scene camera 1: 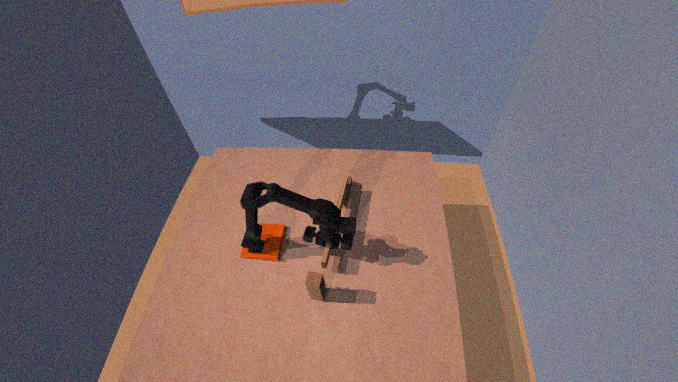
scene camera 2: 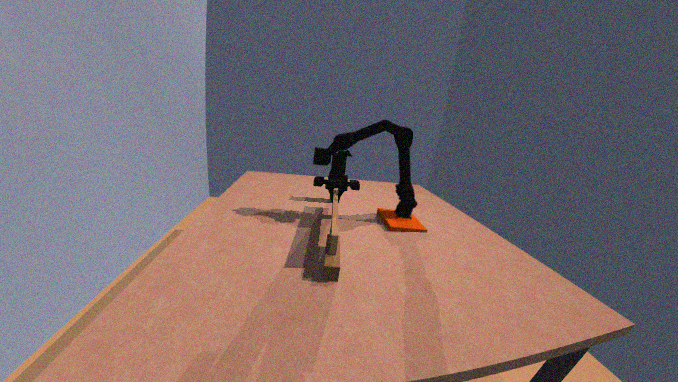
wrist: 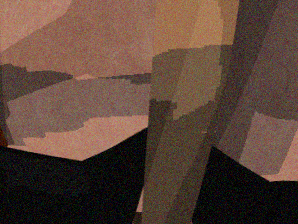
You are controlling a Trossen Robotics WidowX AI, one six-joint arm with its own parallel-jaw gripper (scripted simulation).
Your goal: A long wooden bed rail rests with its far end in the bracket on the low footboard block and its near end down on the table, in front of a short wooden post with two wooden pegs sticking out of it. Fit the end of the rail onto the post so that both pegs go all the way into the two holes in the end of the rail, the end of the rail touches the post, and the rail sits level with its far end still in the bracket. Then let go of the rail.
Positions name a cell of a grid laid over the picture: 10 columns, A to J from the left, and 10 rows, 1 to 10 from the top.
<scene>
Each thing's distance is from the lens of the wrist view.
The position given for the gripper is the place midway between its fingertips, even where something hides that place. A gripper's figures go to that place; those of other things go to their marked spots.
gripper (wrist: F7): 0.10 m
wooden rail (wrist: G3): 0.04 m
</scene>
